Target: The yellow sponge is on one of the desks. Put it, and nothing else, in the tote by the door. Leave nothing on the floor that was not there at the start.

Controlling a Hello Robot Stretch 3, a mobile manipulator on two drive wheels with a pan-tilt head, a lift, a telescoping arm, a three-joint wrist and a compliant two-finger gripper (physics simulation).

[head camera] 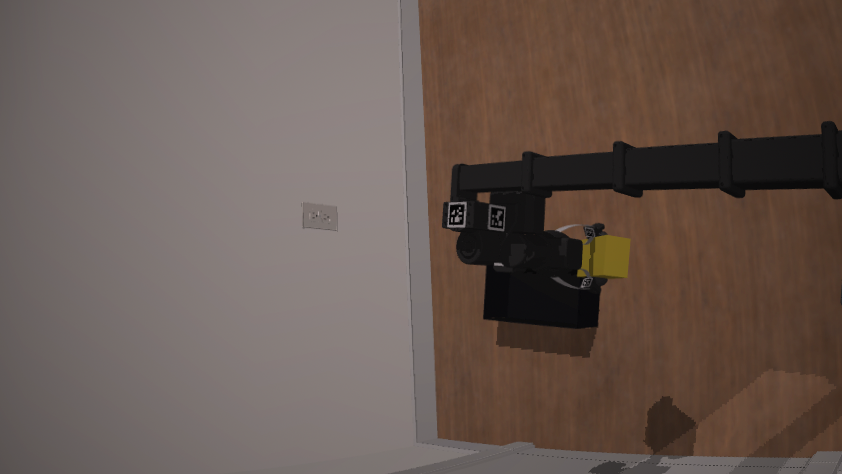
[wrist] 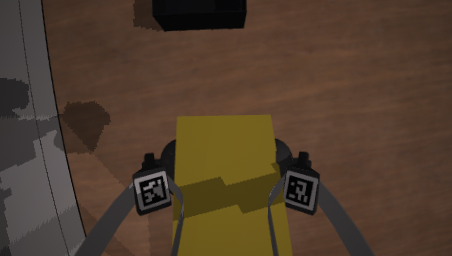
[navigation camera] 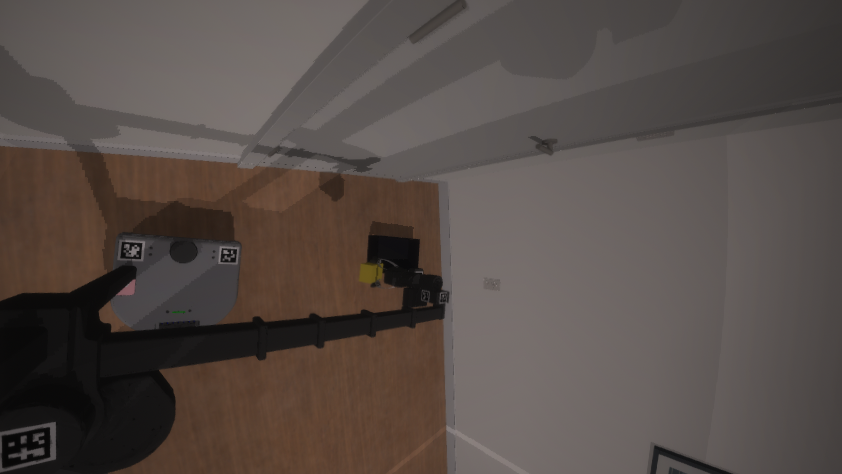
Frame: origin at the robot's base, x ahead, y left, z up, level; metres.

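Where they show: gripper, fingertip midpoint: [wrist: 225, 158]; robot's base, link origin: [navigation camera: 183, 250].
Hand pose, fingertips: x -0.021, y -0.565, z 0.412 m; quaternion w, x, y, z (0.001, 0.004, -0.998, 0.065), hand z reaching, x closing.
Note:
Each offset is from my fingertips to the top centre of the thing. "pt": to the spot under its first point.
My gripper [head camera: 596, 254] [navigation camera: 377, 274] [wrist: 225, 158] is shut on the yellow sponge {0.001 m back, 0.021 m left, 0.079 m up} [head camera: 612, 257] [navigation camera: 368, 272] [wrist: 225, 145], with one finger on each side of it. In the head view the fingers point right, away from the wall. The black tote {0.060 m ahead, 0.393 m right, 0.312 m down} [head camera: 536, 306] [navigation camera: 393, 250] [wrist: 202, 21] is on the floor near the wall. In the head view the wrist covers the tote's upper part, and the sponge shows just beyond its right end. In the wrist view the tote is at the top edge, apart from the sponge, and its inside is mostly cut off.
The arm [head camera: 671, 164] [navigation camera: 347, 323] stretches toward the wall [head camera: 235, 294] [navigation camera: 589, 264], which has an outlet {0.084 m back, 0.895 m right, 0.046 m up} [head camera: 319, 216] [navigation camera: 492, 283]. My base [navigation camera: 176, 285] is at the left of the navigation view. A door handle {pt 0.490 m ahead, 0.333 m right, 0.495 m up} [navigation camera: 544, 144] is above the tote there, and a framed picture's corner {pt 0.750 m back, 0.982 m right, 0.858 m up} [navigation camera: 655, 452] shows low right.

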